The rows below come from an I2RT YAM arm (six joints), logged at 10 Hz.
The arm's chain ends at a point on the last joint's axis. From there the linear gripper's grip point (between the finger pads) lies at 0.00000 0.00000 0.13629 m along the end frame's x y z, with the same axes.
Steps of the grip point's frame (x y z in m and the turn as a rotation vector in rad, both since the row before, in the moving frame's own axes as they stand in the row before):
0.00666, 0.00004, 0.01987, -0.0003, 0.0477, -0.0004
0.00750, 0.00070, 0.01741, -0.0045, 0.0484, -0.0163
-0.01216, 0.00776, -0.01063, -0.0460, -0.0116, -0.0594
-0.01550, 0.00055, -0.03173, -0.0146, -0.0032, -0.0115
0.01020, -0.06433, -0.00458, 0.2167, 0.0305, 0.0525
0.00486, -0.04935, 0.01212, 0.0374, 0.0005, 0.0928
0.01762, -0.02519, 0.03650, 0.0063, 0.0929, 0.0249
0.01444, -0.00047, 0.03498, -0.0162, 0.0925, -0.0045
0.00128, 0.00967, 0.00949, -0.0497, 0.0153, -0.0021
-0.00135, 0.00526, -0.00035, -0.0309, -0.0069, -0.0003
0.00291, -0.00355, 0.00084, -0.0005, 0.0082, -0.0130
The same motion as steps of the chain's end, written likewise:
0.00016, 0.00000, 0.02003, -0.0003, 0.0477, -0.0004
0.00090, 0.00014, 0.01757, -0.0045, 0.0484, -0.0163
-0.01077, 0.00145, -0.01048, -0.0460, -0.0116, -0.0594
-0.01508, -0.00144, -0.03171, -0.0146, -0.0032, -0.0115
0.00531, -0.03515, -0.00133, 0.2167, 0.0305, 0.0525
0.00456, -0.04426, 0.01222, 0.0374, 0.0005, 0.0928
0.00497, -0.02449, 0.03709, 0.0063, 0.0929, 0.0249
0.00185, -0.00265, 0.03558, -0.0162, 0.0925, -0.0045
-0.00081, 0.00290, 0.00967, -0.0497, 0.0153, -0.0021
-0.00041, 0.00105, -0.00028, -0.0309, -0.0069, -0.0003
0.00179, -0.00361, 0.00084, -0.0005, 0.0082, -0.0130

